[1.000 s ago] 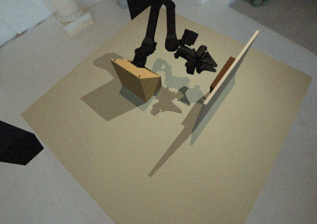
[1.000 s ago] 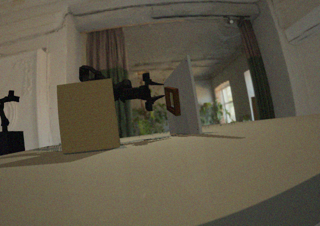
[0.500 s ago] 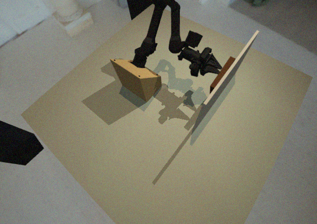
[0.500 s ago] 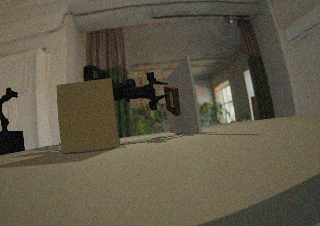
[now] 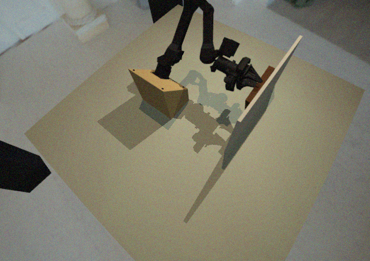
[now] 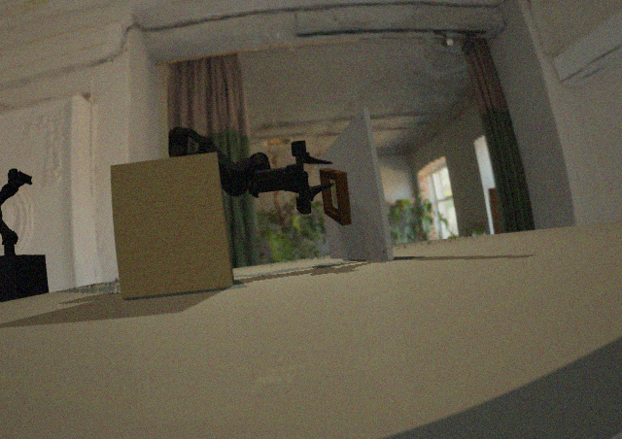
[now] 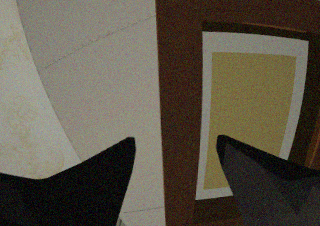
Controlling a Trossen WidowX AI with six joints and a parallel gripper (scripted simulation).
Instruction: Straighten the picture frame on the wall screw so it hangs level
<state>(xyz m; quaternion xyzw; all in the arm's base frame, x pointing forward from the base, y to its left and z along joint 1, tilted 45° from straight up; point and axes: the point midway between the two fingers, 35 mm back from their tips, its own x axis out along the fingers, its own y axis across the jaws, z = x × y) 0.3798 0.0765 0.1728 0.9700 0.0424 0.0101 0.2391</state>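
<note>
My gripper tip is now 5 cm above the brown picture frame, 1 cm to the right of it and 1 cm short of it. Also, from my gripper tip: white wall panel: 7 cm below, 2 cm ahead.
</note>
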